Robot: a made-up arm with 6 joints. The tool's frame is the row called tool. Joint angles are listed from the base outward. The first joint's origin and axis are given. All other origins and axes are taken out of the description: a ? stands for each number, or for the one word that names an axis. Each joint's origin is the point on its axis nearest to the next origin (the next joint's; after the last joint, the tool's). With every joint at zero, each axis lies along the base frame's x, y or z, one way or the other. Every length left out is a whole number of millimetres.
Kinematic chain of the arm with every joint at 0, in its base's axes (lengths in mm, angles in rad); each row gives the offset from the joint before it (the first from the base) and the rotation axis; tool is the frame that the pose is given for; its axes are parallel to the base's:
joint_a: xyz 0 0 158 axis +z
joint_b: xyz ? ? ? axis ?
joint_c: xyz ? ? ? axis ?
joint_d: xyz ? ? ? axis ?
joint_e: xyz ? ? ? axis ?
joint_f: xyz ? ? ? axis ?
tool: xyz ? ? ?
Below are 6 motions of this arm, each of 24 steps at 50 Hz.
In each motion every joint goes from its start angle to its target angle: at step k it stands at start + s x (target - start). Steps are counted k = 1, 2, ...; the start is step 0. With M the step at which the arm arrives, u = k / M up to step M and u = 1 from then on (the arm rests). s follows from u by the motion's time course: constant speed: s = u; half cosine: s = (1 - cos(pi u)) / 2; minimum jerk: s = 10 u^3 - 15 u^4 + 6 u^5.
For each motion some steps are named. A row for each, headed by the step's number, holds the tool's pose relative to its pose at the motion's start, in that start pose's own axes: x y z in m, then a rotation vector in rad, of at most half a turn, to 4 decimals.
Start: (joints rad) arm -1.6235 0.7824 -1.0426 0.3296 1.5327 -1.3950
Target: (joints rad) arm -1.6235 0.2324 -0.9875 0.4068 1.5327 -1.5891
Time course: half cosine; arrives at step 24
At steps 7, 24:
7: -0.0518 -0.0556 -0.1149 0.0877 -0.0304 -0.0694
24: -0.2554 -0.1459 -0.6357 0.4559 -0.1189 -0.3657

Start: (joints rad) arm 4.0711 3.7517 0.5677 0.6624 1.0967 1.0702
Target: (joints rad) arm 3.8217 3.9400 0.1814 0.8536 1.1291 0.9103
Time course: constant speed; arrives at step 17
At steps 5, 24:
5: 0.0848 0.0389 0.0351 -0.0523 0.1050 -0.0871
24: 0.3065 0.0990 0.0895 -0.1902 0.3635 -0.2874

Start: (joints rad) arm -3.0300 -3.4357 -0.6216 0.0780 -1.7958 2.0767
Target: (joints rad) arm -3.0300 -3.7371 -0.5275 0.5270 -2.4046 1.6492
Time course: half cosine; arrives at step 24
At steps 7, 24:
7: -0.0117 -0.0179 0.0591 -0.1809 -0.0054 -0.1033
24: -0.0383 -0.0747 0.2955 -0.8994 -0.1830 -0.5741

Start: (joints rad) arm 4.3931 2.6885 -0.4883 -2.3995 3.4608 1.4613
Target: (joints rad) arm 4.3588 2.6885 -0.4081 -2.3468 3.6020 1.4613
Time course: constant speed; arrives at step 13
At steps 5, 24:
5: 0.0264 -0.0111 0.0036 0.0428 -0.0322 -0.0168
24: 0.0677 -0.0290 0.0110 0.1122 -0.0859 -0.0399

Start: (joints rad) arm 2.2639 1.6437 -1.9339 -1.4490 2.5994 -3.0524
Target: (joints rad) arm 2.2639 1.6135 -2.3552 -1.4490 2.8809 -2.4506
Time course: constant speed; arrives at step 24
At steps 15, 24:
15: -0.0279 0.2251 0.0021 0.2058 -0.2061 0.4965
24: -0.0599 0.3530 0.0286 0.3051 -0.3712 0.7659

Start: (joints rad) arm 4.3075 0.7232 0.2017 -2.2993 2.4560 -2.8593
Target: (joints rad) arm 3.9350 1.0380 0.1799 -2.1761 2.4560 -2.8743
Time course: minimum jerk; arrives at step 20
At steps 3, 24:
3: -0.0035 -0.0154 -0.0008 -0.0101 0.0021 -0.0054
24: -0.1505 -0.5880 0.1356 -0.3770 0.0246 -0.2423

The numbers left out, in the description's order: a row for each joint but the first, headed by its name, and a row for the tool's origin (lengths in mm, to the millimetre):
joint_b: xyz 0 32 0, axis +y
joint_c: xyz 0 0 626, axis +y
joint_d: xyz 0 0 892, axis +z
joint_e: xyz 0 0 0, axis +y
joint_f: xyz 0 0 81, axis +z
tool: xyz 0 0 0

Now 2 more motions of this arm.
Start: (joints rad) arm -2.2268 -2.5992 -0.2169 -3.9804 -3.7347 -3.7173
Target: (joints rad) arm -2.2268 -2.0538 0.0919 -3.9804 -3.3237 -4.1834
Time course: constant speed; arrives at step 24
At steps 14, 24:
14: -0.5943 0.1257 -0.0825 0.1859 0.2870 -0.1010
24: -1.0233 0.1459 0.0085 0.2752 0.5398 -0.2147

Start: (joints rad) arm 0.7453 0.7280 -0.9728 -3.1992 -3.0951 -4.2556
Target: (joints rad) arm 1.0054 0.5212 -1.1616 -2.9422 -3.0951 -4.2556
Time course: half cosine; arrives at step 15
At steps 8, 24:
8: 0.1089 0.1933 -0.0497 0.1704 -0.1505 -0.2739
24: 0.2335 0.3237 -0.0565 0.3148 -0.2743 -0.4855

